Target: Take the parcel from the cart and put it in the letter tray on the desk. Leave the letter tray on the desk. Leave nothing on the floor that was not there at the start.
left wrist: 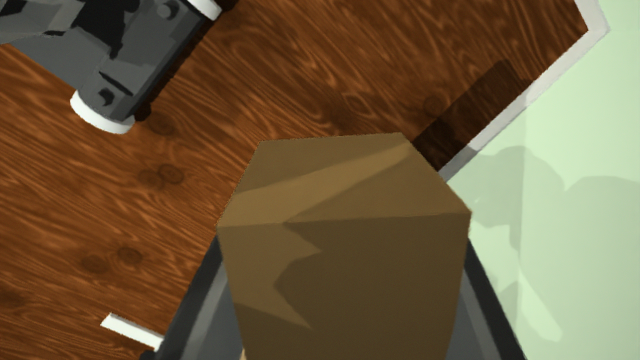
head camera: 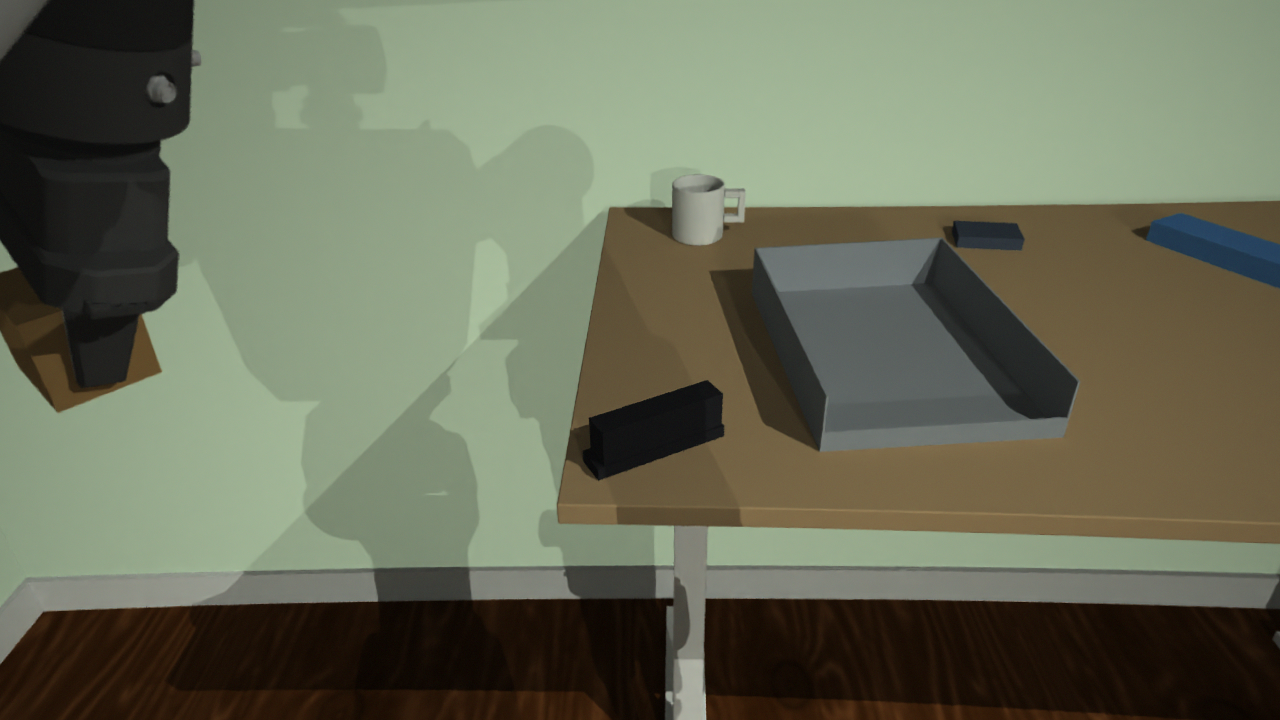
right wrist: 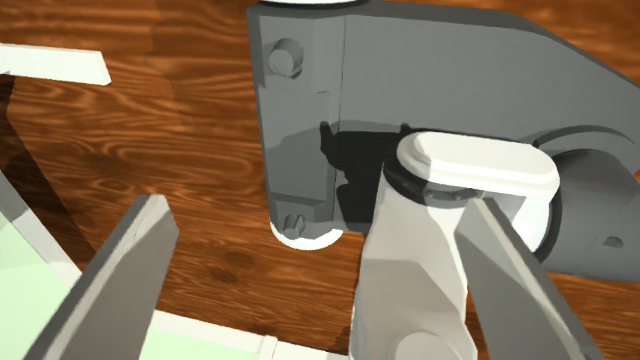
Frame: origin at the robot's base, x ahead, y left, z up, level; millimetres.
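Seen in the pictures: left gripper, fingertip midpoint: (left wrist: 341,214) (head camera: 79,348); right gripper, fingertip midpoint: (right wrist: 317,215).
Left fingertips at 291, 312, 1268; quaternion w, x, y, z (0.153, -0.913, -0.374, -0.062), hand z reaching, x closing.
Observation:
A point is followed by its place in that frame, as x, y, z.
The brown box-shaped parcel (head camera: 42,360) @(255, 304, 1282) (left wrist: 345,180) @(270, 326, 1291) is held in the air at the far left of the head view, left of the desk (head camera: 1163,438) @(639, -516, 951). My left gripper (head camera: 102,367) @(291, 312, 1268) (left wrist: 345,280) is shut on it, with a finger on each side in the left wrist view. The grey letter tray (head camera: 939,433) @(623, -288, 966) stands on the desk, its low side facing the front edge. The parcel is well to the left of the tray and apart from it. My right gripper (right wrist: 317,215) @(-123, -249, 583) is open, with its fingers wide apart. The cart does not show.
A black block-like object (head camera: 656,429) @(598, 4, 988) lies near the desk's front left corner, left of the tray. A white mug (head camera: 698,213) @(1124, -57, 1005), a small dark block (head camera: 987,235) @(1115, -486, 969) and a blue bar (head camera: 1217,250) @(1044, -765, 972) are farther back. A desk leg (head camera: 689,573) @(864, -44, 519) stands below. My base (right wrist: 300,160) @(-8, 27, 191) shows in the right wrist view.

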